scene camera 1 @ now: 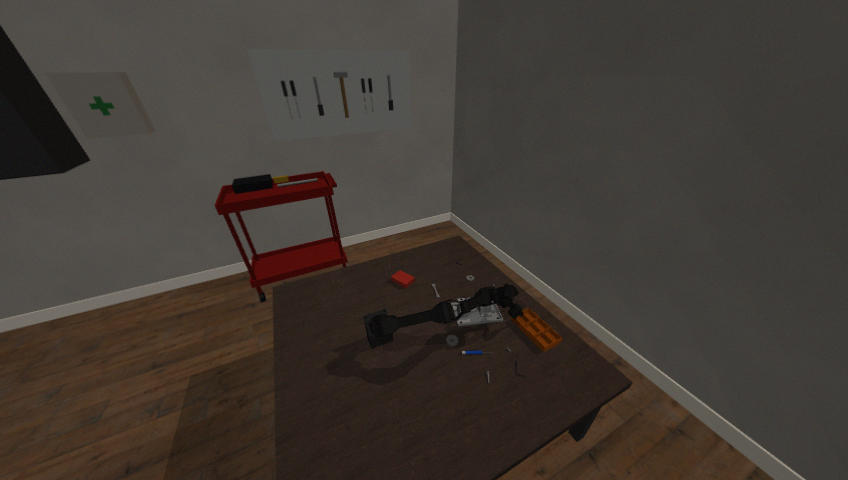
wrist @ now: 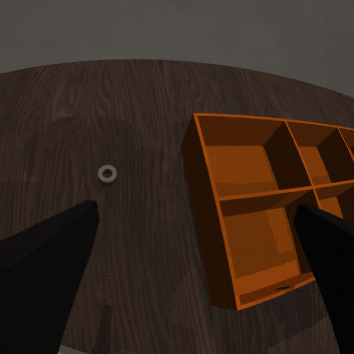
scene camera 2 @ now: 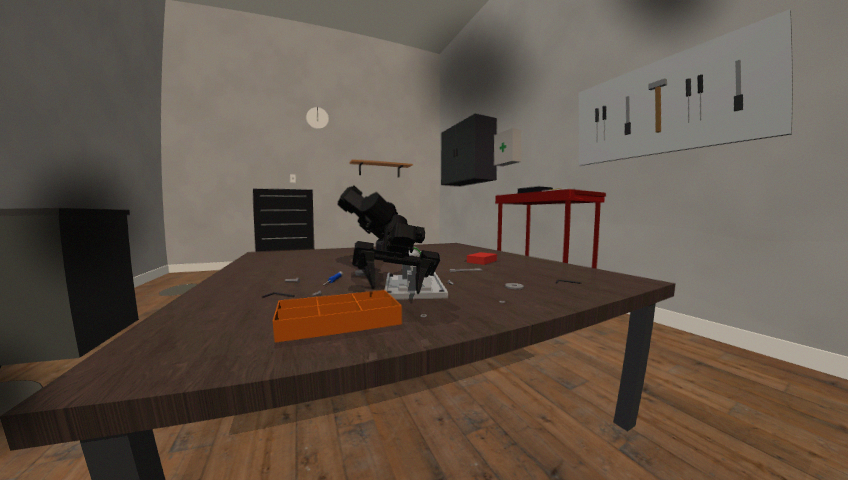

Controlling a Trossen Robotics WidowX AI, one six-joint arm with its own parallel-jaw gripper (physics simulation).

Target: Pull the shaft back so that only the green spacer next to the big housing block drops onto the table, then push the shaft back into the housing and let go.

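Seen in the pictures: gripper, between the fingertips: [wrist: 202, 213] [scene camera 2: 396, 290]; arm's base, origin of its link: [scene camera 1: 376, 325].
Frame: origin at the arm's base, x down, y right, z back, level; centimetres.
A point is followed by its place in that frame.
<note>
My gripper [scene camera 2: 395, 290] {x 5.9, y 20.4, z -67.2 cm} [wrist: 202, 213] {x 5.9, y 20.4, z -67.2 cm} is open and empty, fingers pointing down. In the scene camera 2 view its fingers stand apart on either side of the grey upright housing parts [scene camera 2: 409, 275] {x 5.8, y 12.8, z -56.4 cm}, in front of them; exact depth is hard to tell. These parts stand on the white base plate [scene camera 2: 439, 292] [scene camera 1: 479, 318]. A small patch of green [scene camera 2: 417, 251] {x 0.8, y 6.5, z -48.6 cm} shows just above the gripper's crossbar; whether it is the spacer next to the big block, I cannot tell. The shaft cannot be made out behind the gripper. In the wrist view a sliver of the plate [wrist: 75, 350] shows at the bottom.
An orange compartment tray [scene camera 1: 548, 343] {x 9.6, y 40.6, z -66.8 cm} [scene camera 2: 339, 327] {x 9.2, y 32.8, z -72.9 cm} [wrist: 200, 210] {x 9.0, y 21.6, z -68.2 cm} stands close beside the plate. A small grey ring [scene camera 2: 423, 315] {x 10.3, y 16.4, z -71.4 cm} [wrist: 107, 173] {x 10.2, y 16.6, z -71.5 cm} lies near it. A blue screwdriver [scene camera 1: 472, 352] {x 9.1, y 27.6, z -33.6 cm} [scene camera 2: 335, 277] {x 9.4, y 27.6, z -35.2 cm}, a red box [scene camera 1: 402, 278] {x 7.4, y -32.3, z -27.4 cm} [scene camera 2: 481, 258] {x 7.9, y -29.0, z -33.0 cm} and a wrench [scene camera 1: 435, 290] {x 9.8, y -15.9, z -40.4 cm} lie around.
</note>
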